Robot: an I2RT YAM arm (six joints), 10 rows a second.
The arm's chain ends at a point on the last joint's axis. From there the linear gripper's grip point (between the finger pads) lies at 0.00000 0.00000 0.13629 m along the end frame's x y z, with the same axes.
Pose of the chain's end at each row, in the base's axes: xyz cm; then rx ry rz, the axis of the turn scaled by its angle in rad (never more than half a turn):
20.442 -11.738 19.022 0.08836 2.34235 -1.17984
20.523 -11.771 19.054 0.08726 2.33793 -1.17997
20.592 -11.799 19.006 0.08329 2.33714 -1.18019
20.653 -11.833 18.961 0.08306 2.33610 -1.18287
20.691 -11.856 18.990 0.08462 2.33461 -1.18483
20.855 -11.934 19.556 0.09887 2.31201 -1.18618
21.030 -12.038 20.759 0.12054 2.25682 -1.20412
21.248 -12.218 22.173 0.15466 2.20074 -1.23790
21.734 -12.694 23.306 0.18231 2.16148 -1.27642
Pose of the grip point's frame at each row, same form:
26.073 -22.188 12.326 0.08836 2.34235 -1.17984
26.197 -22.222 12.396 0.08726 2.33793 -1.17997
26.291 -22.242 12.357 0.08329 2.33714 -1.18019
26.346 -22.293 12.333 0.08306 2.33610 -1.18287
26.378 -22.332 12.383 0.08462 2.33461 -1.18483
26.658 -22.466 13.141 0.09887 2.31201 -1.18618
27.067 -22.760 14.897 0.12054 2.25682 -1.20412
27.317 -23.248 16.951 0.15466 2.20074 -1.23790
27.673 -24.022 18.600 0.18231 2.16148 -1.27642

